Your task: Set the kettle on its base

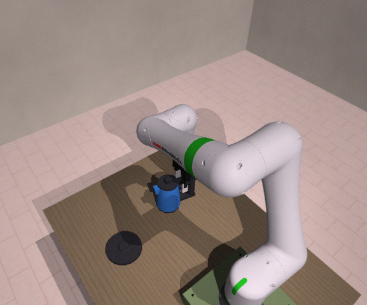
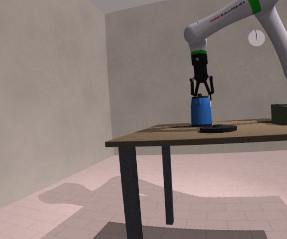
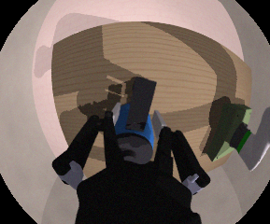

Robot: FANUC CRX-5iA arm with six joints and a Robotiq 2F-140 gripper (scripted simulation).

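The blue kettle is 40 mm below my hand, 30 mm to the left of it and 10 mm ahead of it. From my hand the other things lie so: round black base 350 mm to the left, 120 mm below, 80 mm behind.
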